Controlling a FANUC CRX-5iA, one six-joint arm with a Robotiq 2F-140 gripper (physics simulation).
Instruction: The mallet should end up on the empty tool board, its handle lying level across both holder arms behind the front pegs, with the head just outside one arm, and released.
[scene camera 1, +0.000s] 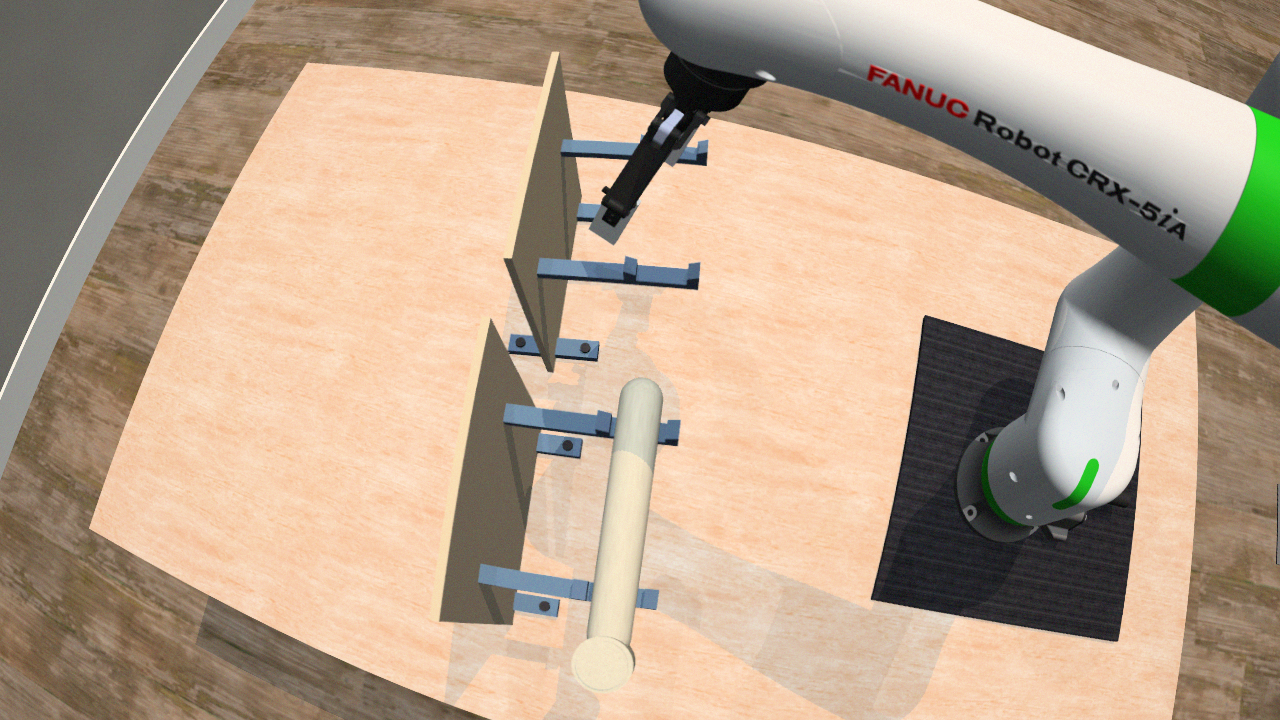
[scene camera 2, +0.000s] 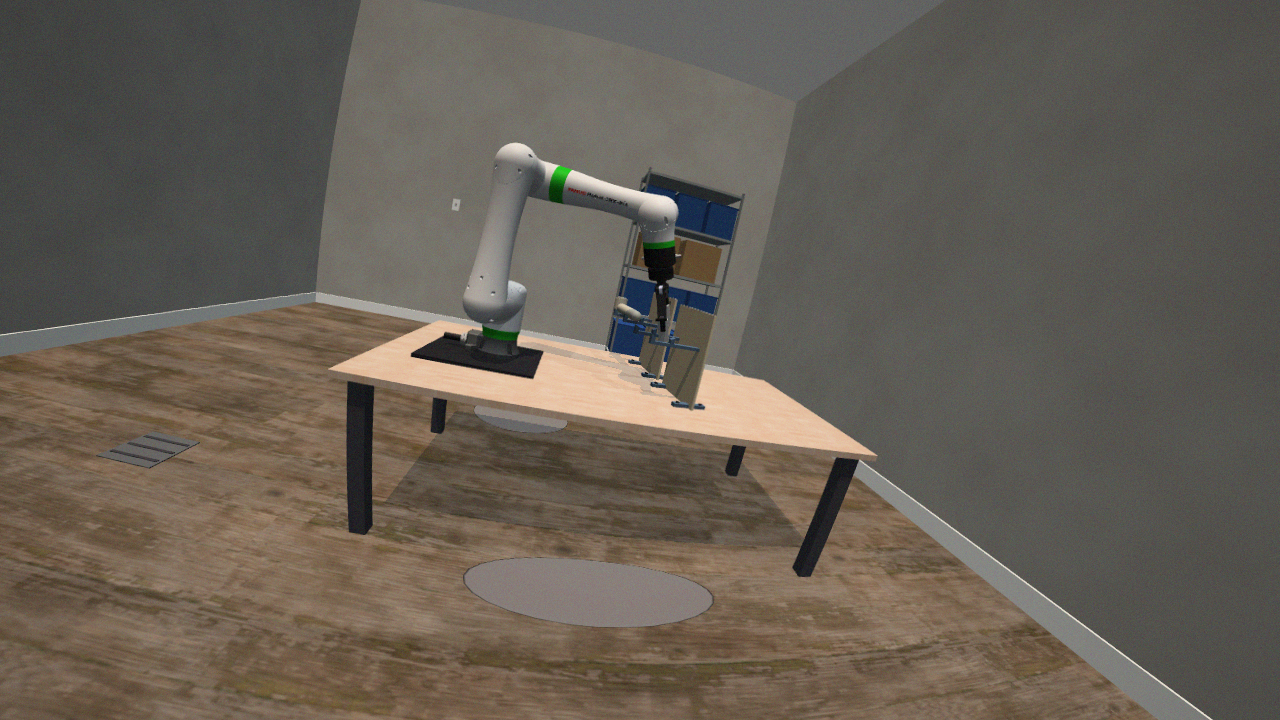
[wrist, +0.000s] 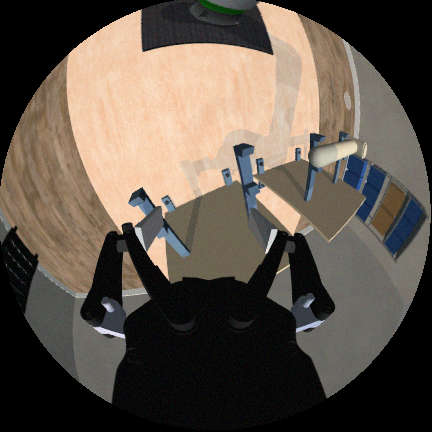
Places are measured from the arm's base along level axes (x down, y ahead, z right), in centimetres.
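Pixels of known places: gripper, fingertip midpoint: (scene camera 2: 665, 333) (wrist: 205, 216); arm's base, link origin: (scene camera 1: 1003, 485) (scene camera 2: 497, 352).
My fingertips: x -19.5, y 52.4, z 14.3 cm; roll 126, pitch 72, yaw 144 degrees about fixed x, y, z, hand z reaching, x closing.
Ahead of a thing's pixels: the offset from my fingertips to its middle. "*": to the spot under its first point. Level surfaces: height alone.
The cream mallet {dz -33.4, dx -1.3, dy -8.8 cm} (scene camera 1: 623, 528) (wrist: 345, 148) lies across both blue arms of the nearer board {dz -32.2, dx +5.0, dy -1.2 cm} (scene camera 1: 483, 537) (wrist: 287, 182) in scene camera 1, behind its front pegs. Its round disc end sticks out past the lower arm; its rounded, greyer end is past the upper arm. The empty tool board {dz -1.4, dx +5.6, dy +3.6 cm} (scene camera 1: 537, 205) (wrist: 215, 225) (scene camera 2: 698, 335) stands upright, with an upper arm (scene camera 1: 595, 147) (wrist: 175, 242) and a lower arm (scene camera 1: 590, 269) (wrist: 244, 172). My gripper (scene camera 1: 646, 189) (scene camera 2: 663, 324) (wrist: 205, 216) is open and empty, pointing down in front of this board, around its arms' region; exact height is unclear.
Blue screwed feet {* dz -12.1, dx +18.3, dy +6.9 cm} (scene camera 1: 554, 347) hold the boards on the wooden table {dx +20.4 cm} (scene camera 1: 268, 313) (scene camera 2: 581, 394). The robot base stands on a dark mat (scene camera 1: 921, 537) (scene camera 2: 434, 353) at the right in scene camera 1. A shelf rack (scene camera 2: 739, 219) stands against the far wall.
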